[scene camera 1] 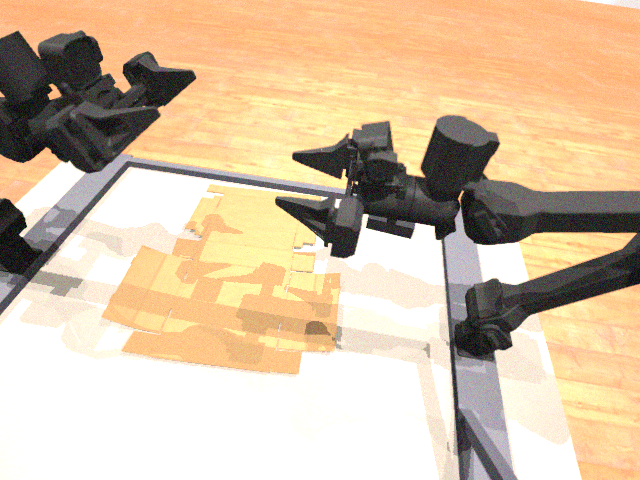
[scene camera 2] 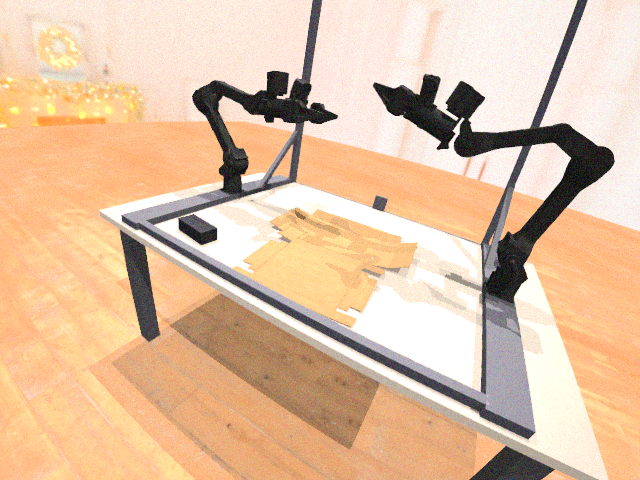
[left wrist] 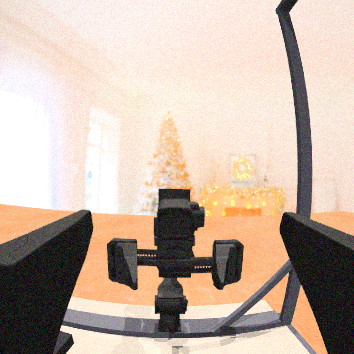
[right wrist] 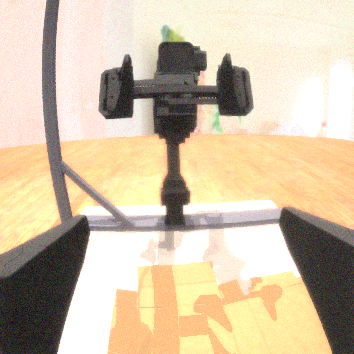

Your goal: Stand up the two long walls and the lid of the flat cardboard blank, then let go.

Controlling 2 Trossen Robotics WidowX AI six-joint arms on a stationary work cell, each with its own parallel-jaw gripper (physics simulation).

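Frame: origin at the left arm's base, x ahead, y left, z up, level; centimetres.
Where they show: left gripper, between the fingertips: [scene camera 1: 177, 91] [scene camera 2: 379, 86] [left wrist: 190, 222] [right wrist: 177, 55]; right gripper, between the fingertips: [scene camera 1: 284, 176] [scene camera 2: 330, 116] [left wrist: 178, 287] [right wrist: 186, 222]; left arm's base, origin of its link: [scene camera 1: 19, 259] [scene camera 2: 499, 292] [right wrist: 174, 219]; right arm's base, origin of its link: [scene camera 1: 473, 342] [scene camera 2: 231, 190] [left wrist: 169, 325].
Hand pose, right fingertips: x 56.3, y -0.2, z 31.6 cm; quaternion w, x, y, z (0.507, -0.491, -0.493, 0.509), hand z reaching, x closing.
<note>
Each offset is from my right fingertips to the top centre of the thing. "spot": to the spot under its first point.
The tan cardboard blank [scene camera 1: 248, 227] [scene camera 2: 305, 279] [right wrist: 255, 325] lies spread on the white table top. Its large panel is at the far side in scene camera 1. The side panel at the left there looks slightly raised at its outer edge; no wall or lid stands upright. My left gripper [scene camera 1: 176, 93] [scene camera 2: 376, 86] is open and empty, high above the table, and points across toward the other arm. My right gripper [scene camera 1: 284, 176] [scene camera 2: 336, 116] is open and empty, well above the blank's right side in scene camera 1. Neither touches the cardboard.
A black block @[dy +29.0, dx +18.9, dz -30.0 cm] [scene camera 2: 197, 228] lies on the table at the left in scene camera 2. A grey frame rail [scene camera 2: 320, 320] runs round the work area. Upright grey posts @[spot: dy -34.6, dx +31.2, dz +21.7 cm] [scene camera 2: 310, 51] [left wrist: 302, 125] with braces stand along one side. Arm shadows cross the blank.
</note>
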